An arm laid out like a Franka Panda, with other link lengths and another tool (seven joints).
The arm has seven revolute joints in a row. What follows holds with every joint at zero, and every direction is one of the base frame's. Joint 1 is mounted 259.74 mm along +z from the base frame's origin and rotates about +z. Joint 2 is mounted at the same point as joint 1 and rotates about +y. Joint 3 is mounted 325.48 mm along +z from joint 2 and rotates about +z. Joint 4 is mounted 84.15 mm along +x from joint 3 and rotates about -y. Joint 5 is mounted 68.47 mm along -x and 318.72 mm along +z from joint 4 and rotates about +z. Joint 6 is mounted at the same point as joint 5 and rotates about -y. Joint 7 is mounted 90.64 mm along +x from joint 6 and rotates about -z. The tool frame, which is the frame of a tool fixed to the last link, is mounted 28 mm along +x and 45 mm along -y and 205.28 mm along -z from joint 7; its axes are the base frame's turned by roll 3.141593, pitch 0.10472 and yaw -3.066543 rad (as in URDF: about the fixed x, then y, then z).
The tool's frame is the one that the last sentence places.
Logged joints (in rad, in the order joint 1, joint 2, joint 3, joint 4, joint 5, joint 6, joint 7), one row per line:
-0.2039 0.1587 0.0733 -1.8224 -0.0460 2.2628 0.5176
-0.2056 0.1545 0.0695 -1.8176 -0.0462 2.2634 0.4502
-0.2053 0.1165 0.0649 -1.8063 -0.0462 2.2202 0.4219
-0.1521 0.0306 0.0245 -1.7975 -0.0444 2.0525 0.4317
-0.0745 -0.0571 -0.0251 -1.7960 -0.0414 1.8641 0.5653
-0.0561 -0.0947 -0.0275 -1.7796 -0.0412 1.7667 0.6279
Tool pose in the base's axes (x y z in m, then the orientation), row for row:
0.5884 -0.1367 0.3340 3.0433 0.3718 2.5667
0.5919 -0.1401 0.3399 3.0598 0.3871 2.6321
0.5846 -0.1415 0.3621 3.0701 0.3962 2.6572
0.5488 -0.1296 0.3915 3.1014 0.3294 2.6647
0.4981 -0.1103 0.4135 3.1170 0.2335 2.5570
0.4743 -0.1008 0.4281 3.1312 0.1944 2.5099
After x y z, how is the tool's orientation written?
As angles about the fixed x, y, z axes (roll, pitch, yaw), in radians.
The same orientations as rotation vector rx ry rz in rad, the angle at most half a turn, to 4 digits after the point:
0.7573 2.6517 -0.0170
0.6708 2.6635 -0.0269
0.6380 2.6646 -0.0368
0.6550 2.7343 -0.0555
0.8346 2.7880 -0.0641
0.9157 2.8071 -0.0748

